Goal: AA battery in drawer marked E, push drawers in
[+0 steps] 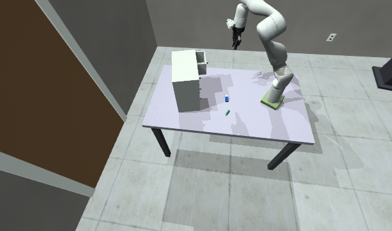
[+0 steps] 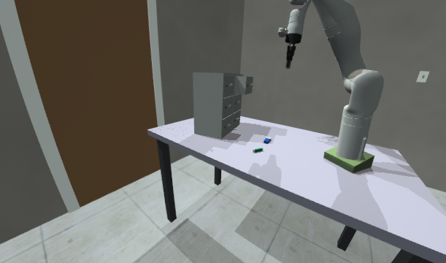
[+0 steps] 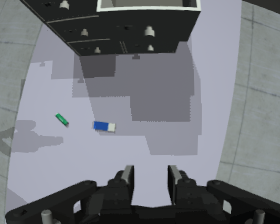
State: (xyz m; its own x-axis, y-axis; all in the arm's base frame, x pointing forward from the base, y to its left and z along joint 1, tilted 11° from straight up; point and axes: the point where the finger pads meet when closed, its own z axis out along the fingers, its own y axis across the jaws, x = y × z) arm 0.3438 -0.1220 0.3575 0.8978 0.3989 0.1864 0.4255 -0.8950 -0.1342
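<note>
The green AA battery lies 6 cm behind my hand, 28 cm to the left of it and 39 cm below it. Also, from my hand: blue block (2 cm behind, 13 cm to the left, 39 cm below); drawer (25 cm ahead, 12 cm to the left, 14 cm below).
</note>
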